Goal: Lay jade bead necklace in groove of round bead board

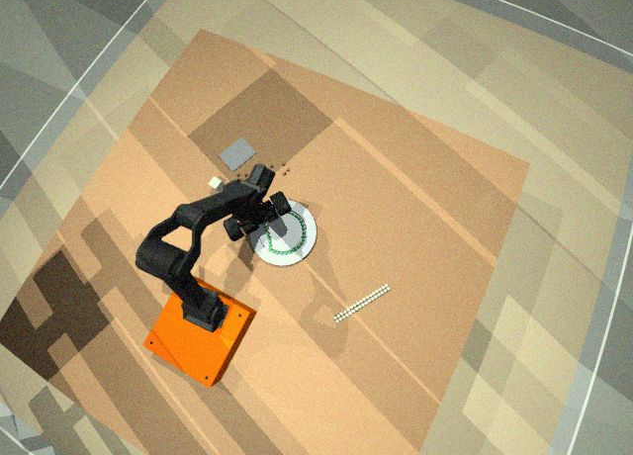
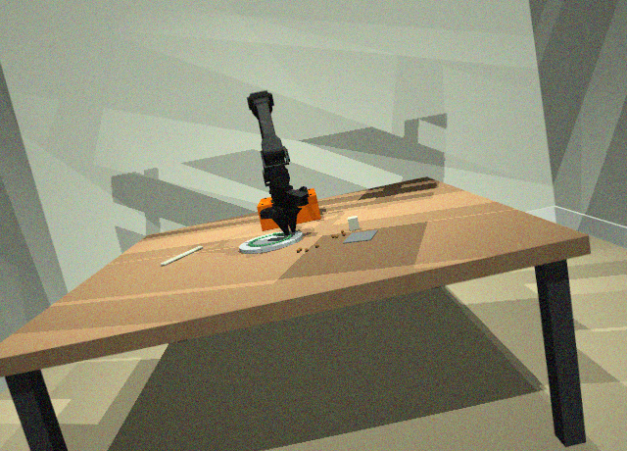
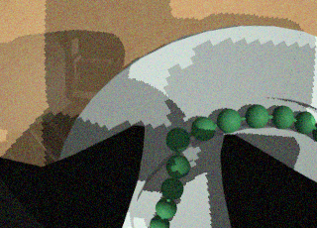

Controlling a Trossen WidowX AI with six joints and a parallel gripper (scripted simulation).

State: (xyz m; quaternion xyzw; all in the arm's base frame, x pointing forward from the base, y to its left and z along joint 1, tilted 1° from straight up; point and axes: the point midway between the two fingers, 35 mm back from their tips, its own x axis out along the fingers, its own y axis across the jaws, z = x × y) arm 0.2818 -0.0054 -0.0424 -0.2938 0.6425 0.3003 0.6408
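Now: the round bead board 6 cm to the right of my gripper tip and 1 cm below it. From my gripper tip the other things lie so: grey flat plate (19 cm ahead, 18 cm to the left, 2 cm below); then small white cube (6 cm ahead, 19 cm to the left).
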